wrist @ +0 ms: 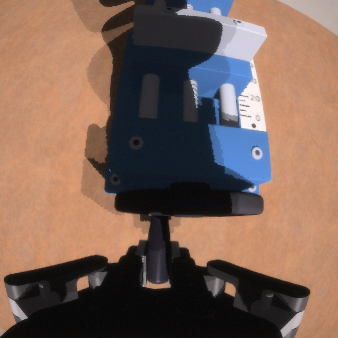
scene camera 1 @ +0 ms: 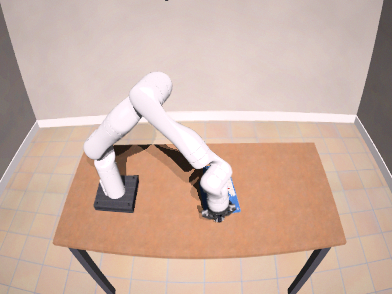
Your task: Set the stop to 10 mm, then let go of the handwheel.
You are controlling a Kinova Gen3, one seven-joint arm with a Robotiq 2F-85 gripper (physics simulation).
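Pixels of known places: gripper, fingertip midpoint: [wrist: 158, 252] [scene camera 1: 219, 219]; arm's base, origin of the base link: [scene camera 1: 115, 190].
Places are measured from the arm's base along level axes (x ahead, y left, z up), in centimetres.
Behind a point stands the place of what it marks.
The blue stop device [scene camera 1: 237, 207] @[x 53.4, y -1.6, z -2.9 cm] [wrist: 172, 157] @[x 44.9, y -4.9, z 6.1 cm] lies on the table under the wrist. Its black handwheel [wrist: 189, 202] @[x 46.0, y -7.0, z 7.9 cm] is at the near end in the wrist view, with a dark handle [wrist: 159, 237] @[x 45.8, y -9.0, z 1.7 cm] sticking out toward me. My gripper [scene camera 1: 218, 218] @[x 46.3, y -10.2, z -0.3 cm] [wrist: 158, 252] @[x 46.3, y -10.2, z -0.3 cm] is shut on this handle, left of the wheel's middle. The stop, a blue block [wrist: 222, 72] @[x 46.6, y 2.2, z 5.3 cm] with a pale plate [wrist: 242, 41] @[x 47.1, y 3.9, z 7.3 cm] on it, sits on two rods and a threaded screw. The white scale [wrist: 254, 107] @[x 50.7, y 3.2, z 1.6 cm] shows 0 and 20 in front of the block; the exact setting cannot be read. Shadow darkens the left side.
The brown table [scene camera 1: 285, 200] @[x 75.4, y 3.4, z -3.9 cm] carries the arm's dark base plate [scene camera 1: 117, 201] @[x 2.3, y -5.8, z -0.2 cm] at the left. The arm reaches over the device and hides much of it in the scene view. The table's front edge lies a short way in front of the gripper.
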